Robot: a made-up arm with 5 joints.
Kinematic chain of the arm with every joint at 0, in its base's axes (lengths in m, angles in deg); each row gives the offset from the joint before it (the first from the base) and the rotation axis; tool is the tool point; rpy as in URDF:
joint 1: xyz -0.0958 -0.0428 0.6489 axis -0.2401 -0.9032 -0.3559
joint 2: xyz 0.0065 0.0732 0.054 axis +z
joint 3: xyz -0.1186 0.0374 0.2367 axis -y
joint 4: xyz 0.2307 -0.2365 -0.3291 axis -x
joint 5: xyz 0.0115 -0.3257 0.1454 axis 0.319 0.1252 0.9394
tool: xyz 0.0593 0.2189 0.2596 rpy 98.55 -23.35 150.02
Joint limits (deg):
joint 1: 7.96..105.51
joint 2: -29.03..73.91
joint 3: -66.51..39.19
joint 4: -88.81..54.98
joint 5: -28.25..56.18
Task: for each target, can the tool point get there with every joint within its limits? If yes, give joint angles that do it. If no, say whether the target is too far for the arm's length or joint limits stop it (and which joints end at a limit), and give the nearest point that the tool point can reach.
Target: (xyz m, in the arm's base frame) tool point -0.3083 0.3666 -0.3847
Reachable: no: joint limits stop it (at a limit: joint 2, joint 3, joint 4, joint 5) | nearest point -0.3260 -0.1607 -0.1370 | short by 0.583 m
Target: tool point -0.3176 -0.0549 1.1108
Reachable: yes | joints 43.77 -0.04 20.45 16.29 0.29
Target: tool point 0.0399 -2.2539 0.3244
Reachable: no: too far | nearest point -0.0482 -0.8264 0.6044 | short by 1.457 m
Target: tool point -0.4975 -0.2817 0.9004
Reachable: yes | joints 59.06 -7.77 1.00 -14.94 33.54
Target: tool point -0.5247 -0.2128 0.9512
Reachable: yes | joints 55.29 -10.81 18.90 -10.37 21.85
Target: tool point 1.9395 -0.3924 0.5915
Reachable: no: too far | nearest point 0.6462 -0.1215 0.7338 | short by 1.329 m
